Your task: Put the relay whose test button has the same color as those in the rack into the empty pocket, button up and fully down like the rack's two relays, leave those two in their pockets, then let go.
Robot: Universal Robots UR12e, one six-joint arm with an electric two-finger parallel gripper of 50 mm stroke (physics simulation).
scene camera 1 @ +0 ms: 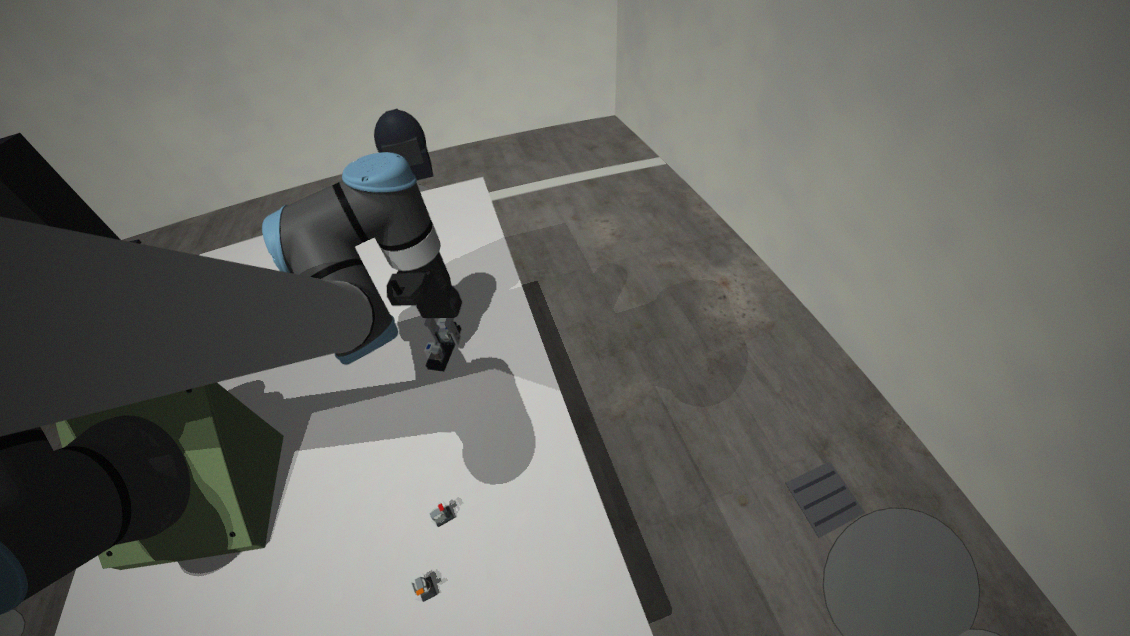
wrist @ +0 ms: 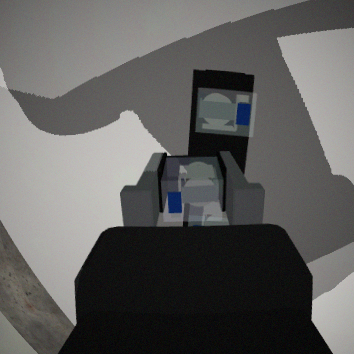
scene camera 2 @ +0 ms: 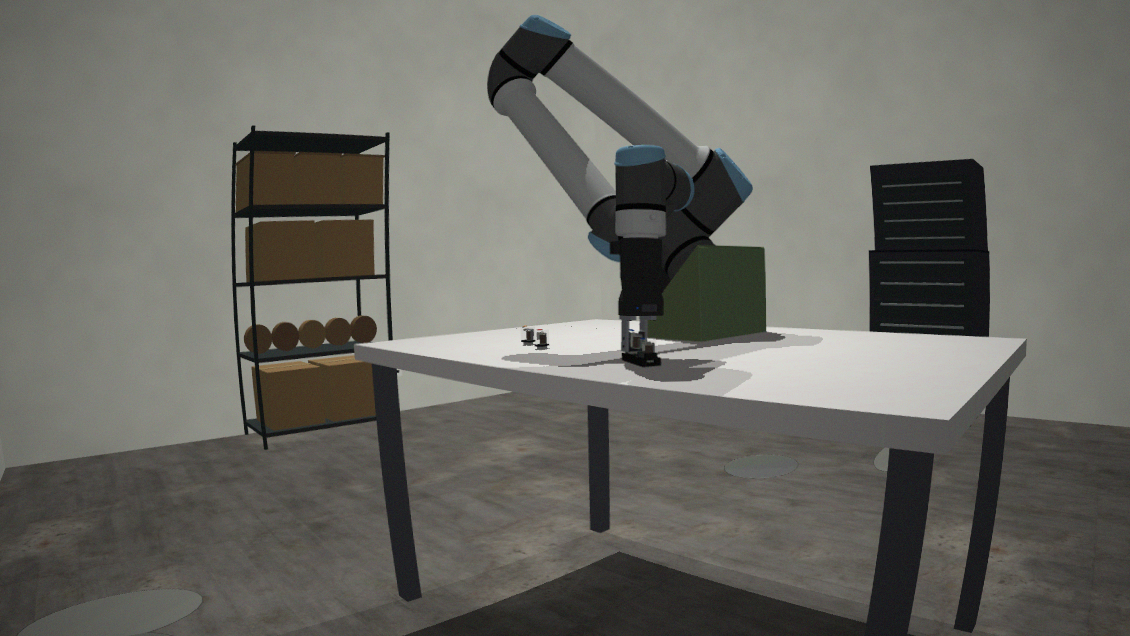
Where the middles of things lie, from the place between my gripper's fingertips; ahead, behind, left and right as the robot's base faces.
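Here is the black rack (wrist: 198,142), and my hand is 1 cm above it and 2 cm past it. There is a clear-cased relay (wrist: 191,185) as well, 2 cm above my hand.
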